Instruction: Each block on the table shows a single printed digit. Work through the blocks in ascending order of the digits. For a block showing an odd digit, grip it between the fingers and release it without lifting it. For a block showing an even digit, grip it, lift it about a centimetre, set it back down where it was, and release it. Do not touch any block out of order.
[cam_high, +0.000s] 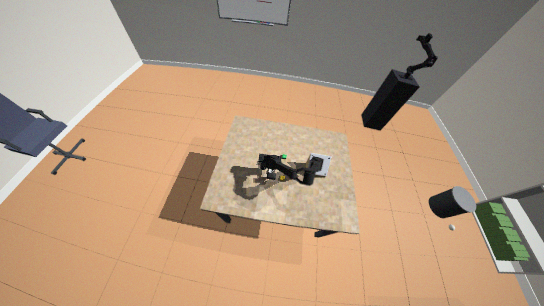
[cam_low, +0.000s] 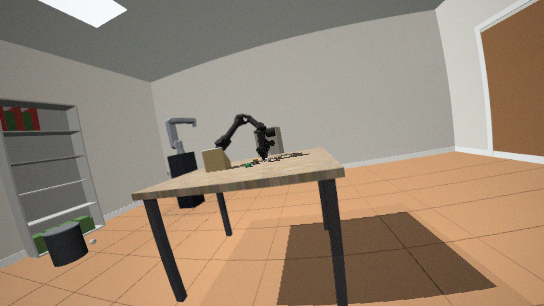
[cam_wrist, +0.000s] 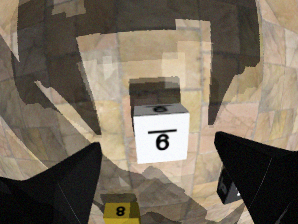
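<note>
Right now my gripper tip is 1 cm short of the white block. The rest, counted from my gripper tip: green block 16 cm to the right, 7 cm behind; black block 8 cm to the right, 5 cm behind; yellow block 9 cm behind, 3 cm to the left.
</note>
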